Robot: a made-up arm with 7 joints.
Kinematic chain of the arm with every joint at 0, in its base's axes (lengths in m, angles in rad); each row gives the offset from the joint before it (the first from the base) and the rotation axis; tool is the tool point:
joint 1: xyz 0 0 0 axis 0 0.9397 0.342
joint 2: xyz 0 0 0 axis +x
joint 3: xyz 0 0 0 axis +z
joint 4: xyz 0.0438 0 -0.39 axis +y
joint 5: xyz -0.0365 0 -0.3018 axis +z
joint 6: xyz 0 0 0 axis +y
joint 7: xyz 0 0 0 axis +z
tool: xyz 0 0 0
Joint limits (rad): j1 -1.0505..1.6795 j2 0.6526..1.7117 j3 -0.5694..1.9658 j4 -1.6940..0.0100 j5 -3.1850..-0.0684 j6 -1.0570..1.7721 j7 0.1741..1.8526
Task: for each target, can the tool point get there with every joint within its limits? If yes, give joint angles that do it. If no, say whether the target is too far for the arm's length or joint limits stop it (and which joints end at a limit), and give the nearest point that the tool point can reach.
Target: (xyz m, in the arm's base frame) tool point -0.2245 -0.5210 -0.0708
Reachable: no: joint limits stop it (at a limit: joint 1, joint 2, joint 3, joint 4) | nearest point -0.4566 0.0249 -0.2515 | short by 0.620 m
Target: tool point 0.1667 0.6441 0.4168
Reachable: no: too far | nearest point 0.1432 0.5708 0.3438 | short by 0.106 m
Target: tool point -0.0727 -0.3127 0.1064
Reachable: no: joint limits stop it (at a limit: joint 1, joint 2, joint 3, joint 4) | nearest point -0.4566 0.0249 -0.2515 | short by 0.624 m
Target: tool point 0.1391 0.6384 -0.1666
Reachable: yes | joints -0.1920 0.9716 1.2718 -0.7419 -2.5234 0.3208 1.2236
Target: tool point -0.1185 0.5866 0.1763
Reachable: yes | joints 1.1322 1.2106 1.6319 -1.1617 -0.5333 1.1564 1.3992
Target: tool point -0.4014 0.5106 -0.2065
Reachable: yes | joints 1.1989 1.0258 0.0045 -0.6506 -0.8333 0.5220 0.6738
